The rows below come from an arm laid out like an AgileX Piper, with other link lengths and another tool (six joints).
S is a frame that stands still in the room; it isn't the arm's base.
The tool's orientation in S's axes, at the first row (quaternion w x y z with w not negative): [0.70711 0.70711 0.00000 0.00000]
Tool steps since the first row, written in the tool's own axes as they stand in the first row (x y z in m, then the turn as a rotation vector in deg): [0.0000 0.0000 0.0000 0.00 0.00 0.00]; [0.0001 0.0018 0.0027 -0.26 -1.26 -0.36]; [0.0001 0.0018 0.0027 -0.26 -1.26 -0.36]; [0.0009 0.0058 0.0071 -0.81 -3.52 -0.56]
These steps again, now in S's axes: [0.0000 0.0000 0.0000 0.00 0.00 0.00]; [0.0001 -0.0027 0.0018 -0.26 0.36 -1.26]; [0.0001 -0.0027 0.0018 -0.26 0.36 -1.26]; [0.0009 -0.0071 0.0058 -0.81 0.56 -3.52]
